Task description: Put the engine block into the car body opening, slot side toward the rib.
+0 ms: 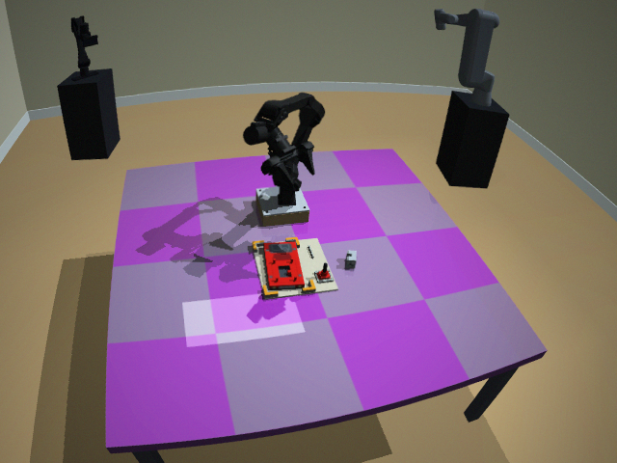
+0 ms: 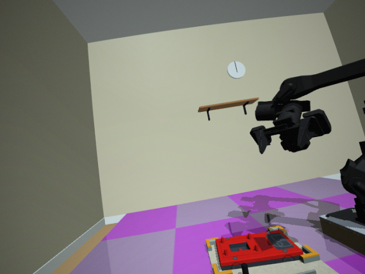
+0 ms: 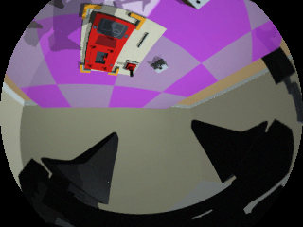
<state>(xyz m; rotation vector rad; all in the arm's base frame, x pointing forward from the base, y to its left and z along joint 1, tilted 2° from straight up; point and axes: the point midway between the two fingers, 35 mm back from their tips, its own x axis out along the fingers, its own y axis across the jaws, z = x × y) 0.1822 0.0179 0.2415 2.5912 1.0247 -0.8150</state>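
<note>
My gripper tip is 70 mm short of the grey engine block, 170 mm to the right of it and 250 mm above it.
</note>
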